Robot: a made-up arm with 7 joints.
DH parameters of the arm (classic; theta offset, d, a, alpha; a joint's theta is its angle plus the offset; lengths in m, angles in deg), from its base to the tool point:
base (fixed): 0 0 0 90
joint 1: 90 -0.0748 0 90
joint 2: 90 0 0 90
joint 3: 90 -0.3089 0 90
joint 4: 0 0 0 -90
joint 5: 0 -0.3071 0 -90
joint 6: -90 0 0 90
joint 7: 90 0 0 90
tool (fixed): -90 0 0 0
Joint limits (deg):
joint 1: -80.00..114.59
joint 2: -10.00..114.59
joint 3: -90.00..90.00
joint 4: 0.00..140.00
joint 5: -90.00..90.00
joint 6: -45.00..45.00
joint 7: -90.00..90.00
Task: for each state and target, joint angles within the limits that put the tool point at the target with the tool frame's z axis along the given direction. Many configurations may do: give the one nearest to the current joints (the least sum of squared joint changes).
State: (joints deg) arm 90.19 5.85 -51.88 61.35 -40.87 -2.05 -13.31
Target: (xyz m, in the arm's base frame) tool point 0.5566 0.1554 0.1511 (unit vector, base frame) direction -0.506 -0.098 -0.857
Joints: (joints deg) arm 90.42 20.44 -39.05 38.05 -37.80 6.20 -31.55
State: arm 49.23 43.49 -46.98 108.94 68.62 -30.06 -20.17
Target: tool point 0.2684 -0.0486 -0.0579 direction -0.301 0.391 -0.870
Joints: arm 46.87 28.39 -57.36 121.49 61.47 -38.01 -10.43
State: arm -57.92 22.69 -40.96 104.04 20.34 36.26 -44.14
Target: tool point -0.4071 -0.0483 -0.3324 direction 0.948 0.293 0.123
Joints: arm -69.07 9.05 -50.48 57.61 71.09 45.00 -26.91
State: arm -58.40 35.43 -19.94 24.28 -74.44 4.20 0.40
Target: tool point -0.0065 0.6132 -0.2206 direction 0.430 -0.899 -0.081
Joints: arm -59.55 81.50 -11.06 38.32 -70.09 3.28 54.22
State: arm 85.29 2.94 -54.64 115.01 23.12 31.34 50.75
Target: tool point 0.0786 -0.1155 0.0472 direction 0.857 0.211 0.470
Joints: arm 71.00 -4.60 -69.21 139.89 41.13 21.56 58.84
